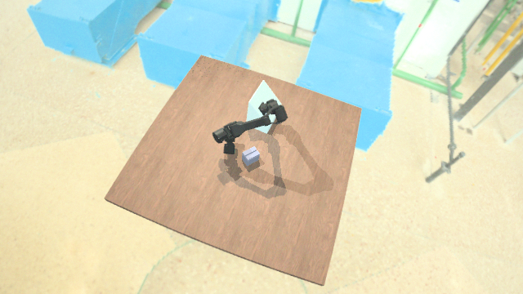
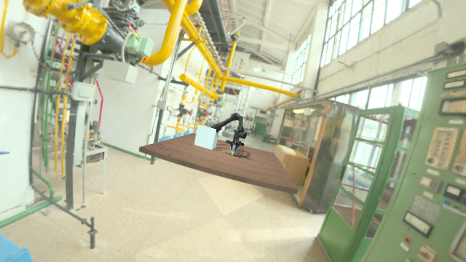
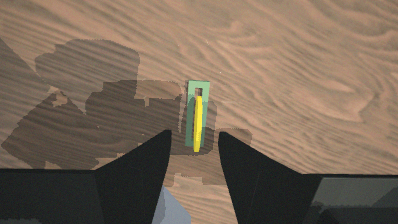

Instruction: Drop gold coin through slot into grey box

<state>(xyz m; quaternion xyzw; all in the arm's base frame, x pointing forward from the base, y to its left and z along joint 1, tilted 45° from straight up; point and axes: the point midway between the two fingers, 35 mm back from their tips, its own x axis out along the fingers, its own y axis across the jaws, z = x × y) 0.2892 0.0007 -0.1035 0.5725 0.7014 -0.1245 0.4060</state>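
Right now the gold coin is 30 mm below my gripper tip.
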